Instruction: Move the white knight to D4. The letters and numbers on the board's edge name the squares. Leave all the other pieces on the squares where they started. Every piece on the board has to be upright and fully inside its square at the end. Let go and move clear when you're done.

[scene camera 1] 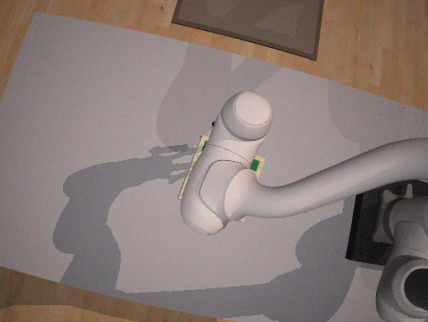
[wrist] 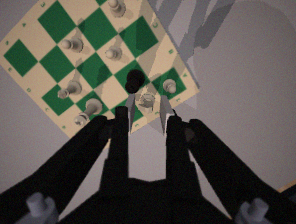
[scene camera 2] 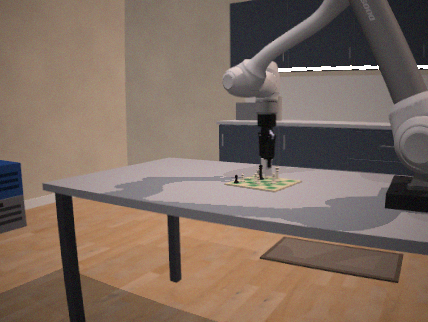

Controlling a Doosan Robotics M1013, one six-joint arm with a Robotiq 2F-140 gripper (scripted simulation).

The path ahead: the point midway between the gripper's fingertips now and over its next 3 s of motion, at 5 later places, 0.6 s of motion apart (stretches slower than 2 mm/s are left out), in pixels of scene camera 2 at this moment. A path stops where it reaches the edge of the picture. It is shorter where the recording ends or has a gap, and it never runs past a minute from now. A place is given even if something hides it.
The gripper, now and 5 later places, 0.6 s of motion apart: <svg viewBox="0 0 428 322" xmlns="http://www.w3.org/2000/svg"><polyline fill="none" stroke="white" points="266,174 266,170 266,151 267,153 268,155 268,169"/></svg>
